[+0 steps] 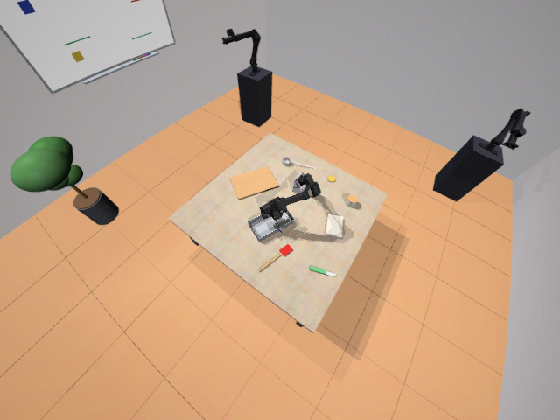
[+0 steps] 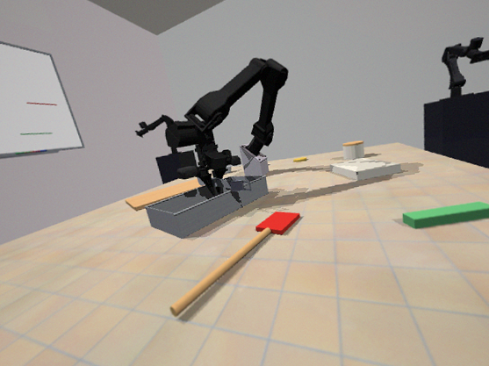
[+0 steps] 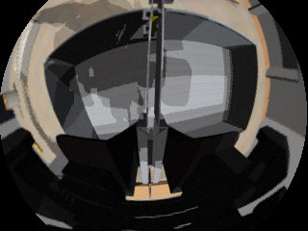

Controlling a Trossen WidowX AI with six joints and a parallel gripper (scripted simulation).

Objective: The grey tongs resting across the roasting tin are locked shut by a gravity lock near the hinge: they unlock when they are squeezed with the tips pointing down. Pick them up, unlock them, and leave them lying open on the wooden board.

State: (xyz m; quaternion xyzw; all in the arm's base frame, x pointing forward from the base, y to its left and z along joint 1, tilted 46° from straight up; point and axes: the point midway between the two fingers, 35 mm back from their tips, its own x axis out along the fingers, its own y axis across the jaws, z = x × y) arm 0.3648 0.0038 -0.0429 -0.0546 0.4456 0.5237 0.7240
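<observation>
My gripper tip is 5 cm short of the grey roasting tin and 1 cm to the right of it. The rest, counted from my gripper tip: wooden board: 21 cm behind, 33 cm to the right, 2 cm below; then white block: 20 cm behind, 43 cm to the left, 2 cm below; then jar: 48 cm behind, 45 cm to the left.
</observation>
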